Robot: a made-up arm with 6 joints.
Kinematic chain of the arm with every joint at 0, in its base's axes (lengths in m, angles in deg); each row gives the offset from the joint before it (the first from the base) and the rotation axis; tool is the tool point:
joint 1: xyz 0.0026 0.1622 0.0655 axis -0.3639 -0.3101 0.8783
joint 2: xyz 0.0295 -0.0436 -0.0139 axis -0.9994 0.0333 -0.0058
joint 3: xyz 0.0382 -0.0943 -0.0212 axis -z
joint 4: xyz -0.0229 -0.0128 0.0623 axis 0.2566 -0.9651 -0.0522
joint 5: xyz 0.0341 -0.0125 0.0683 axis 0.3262 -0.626 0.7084
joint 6: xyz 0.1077 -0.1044 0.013 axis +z
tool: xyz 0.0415 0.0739 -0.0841
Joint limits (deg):
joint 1: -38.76..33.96
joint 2: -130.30..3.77
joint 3: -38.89..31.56
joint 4: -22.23..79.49
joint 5: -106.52..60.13
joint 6: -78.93..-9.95
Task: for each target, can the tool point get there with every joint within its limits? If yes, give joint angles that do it. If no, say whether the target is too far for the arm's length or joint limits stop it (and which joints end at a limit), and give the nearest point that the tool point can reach.
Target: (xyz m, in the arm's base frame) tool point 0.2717 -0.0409 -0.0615
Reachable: yes | joints -4.58 -67.02 19.03 -7.78 38.07 -35.00
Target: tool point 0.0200 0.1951 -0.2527
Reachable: yes | joints 13.71 -107.68 17.72 48.91 -70.91 -58.34
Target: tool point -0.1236 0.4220 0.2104
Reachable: no: joint limits stop it (at a limit: joint 1, joint 2, joint 3, joint 5, joint 6) | nearest point -0.0386 0.3910 0.0167 | short by 0.214 m
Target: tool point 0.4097 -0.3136 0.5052
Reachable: no: too far | nearest point 0.2322 -0.1070 0.2980 | short by 0.342 m
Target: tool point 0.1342 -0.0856 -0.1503
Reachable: yes | joints 3.01 -77.95 14.79 67.66 -18.14 -16.75
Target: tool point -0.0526 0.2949 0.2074
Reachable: no: joint limits stop it (at a limit: joint 1, joint 2, joint 3, joint 5, joint 6) | nearest point 0.0811 0.2721 0.2343 | short by 0.138 m
